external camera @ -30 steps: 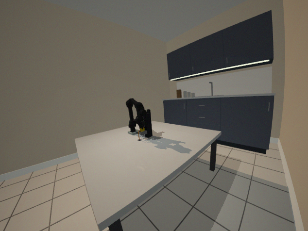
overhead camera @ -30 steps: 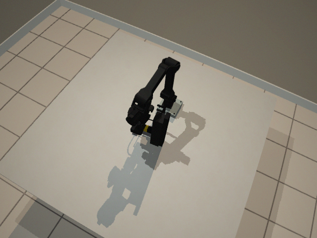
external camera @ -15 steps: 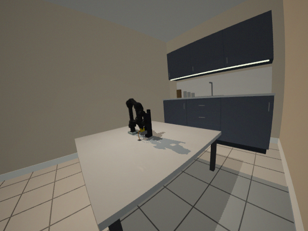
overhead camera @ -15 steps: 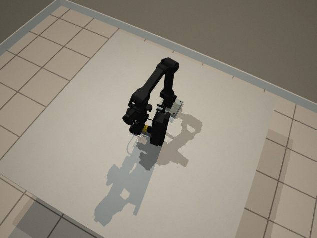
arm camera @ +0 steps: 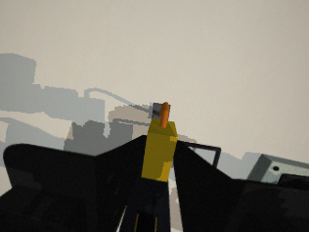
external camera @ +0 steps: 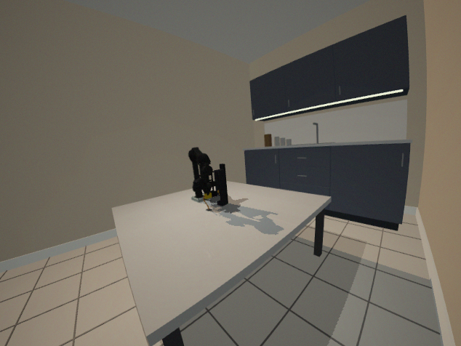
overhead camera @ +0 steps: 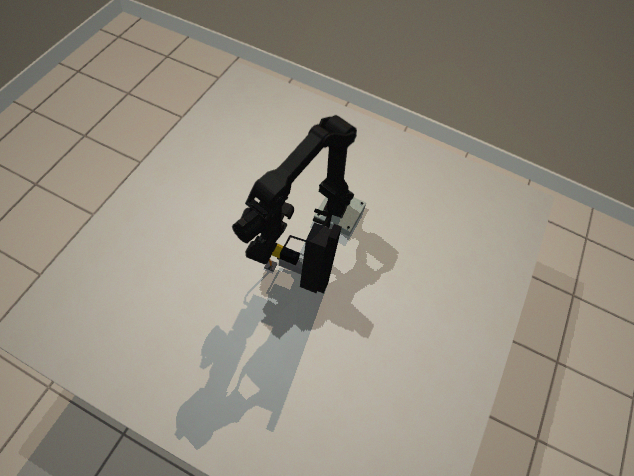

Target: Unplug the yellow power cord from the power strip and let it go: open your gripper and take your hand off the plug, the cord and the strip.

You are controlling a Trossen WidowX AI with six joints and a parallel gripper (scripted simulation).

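The yellow plug is 30 mm to the left of my gripper tip.
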